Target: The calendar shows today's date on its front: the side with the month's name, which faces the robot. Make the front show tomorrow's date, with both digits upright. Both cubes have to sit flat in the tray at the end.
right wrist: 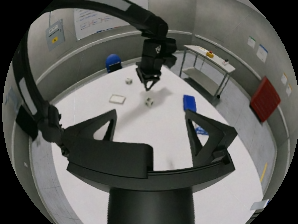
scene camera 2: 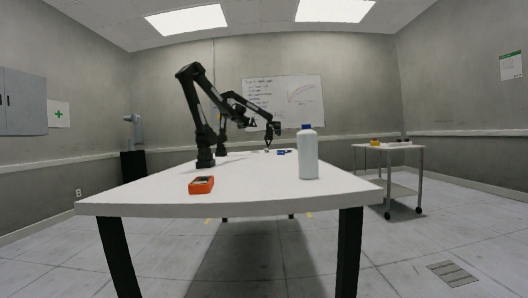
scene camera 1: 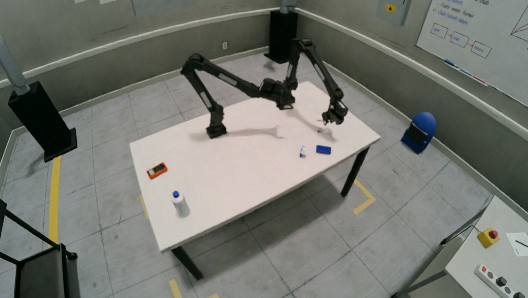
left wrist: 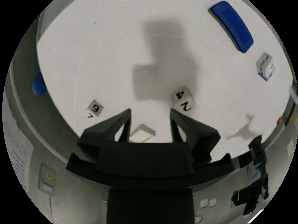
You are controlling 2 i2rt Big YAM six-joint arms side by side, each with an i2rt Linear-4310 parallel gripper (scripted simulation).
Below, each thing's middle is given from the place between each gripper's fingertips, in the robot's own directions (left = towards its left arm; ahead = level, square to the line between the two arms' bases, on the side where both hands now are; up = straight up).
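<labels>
With the white bottle (scene camera 2: 307, 147) as my reference, my left hand is 105 cm to the left of it, 2 cm below it and 1 cm short of it.
From that same white bottle my right hand is 840 mm to the left, and it is also 160 mm short of the bottle and 140 mm above it. Going by its middle, the bottle is nearer to my right hand than to my left hand.
</labels>
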